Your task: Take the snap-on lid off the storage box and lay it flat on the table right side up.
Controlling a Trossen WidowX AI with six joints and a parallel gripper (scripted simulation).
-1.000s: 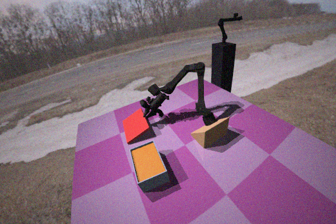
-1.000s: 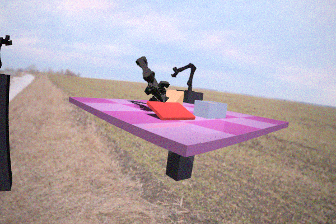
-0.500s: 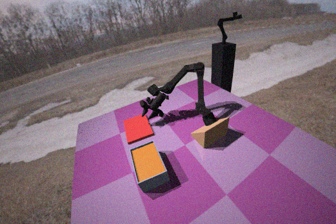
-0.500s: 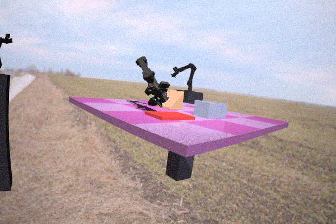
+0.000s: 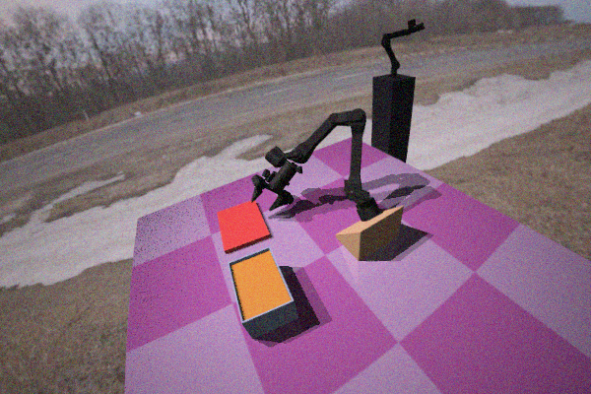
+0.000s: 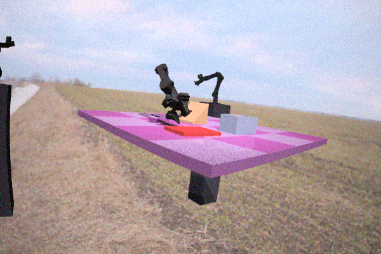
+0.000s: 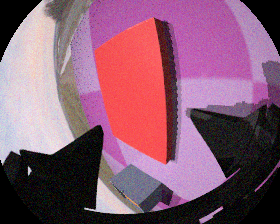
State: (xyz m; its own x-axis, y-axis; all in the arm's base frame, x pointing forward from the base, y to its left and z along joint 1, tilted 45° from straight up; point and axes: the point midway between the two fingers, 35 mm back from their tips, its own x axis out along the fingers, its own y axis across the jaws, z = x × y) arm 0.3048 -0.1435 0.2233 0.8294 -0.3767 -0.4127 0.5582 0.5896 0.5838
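The red lid is 90 mm ahead of my gripper tip and 50 mm below it. Round my gripper tip: grey storage box (340 mm to the left, 90 mm ahead, 10 mm below).
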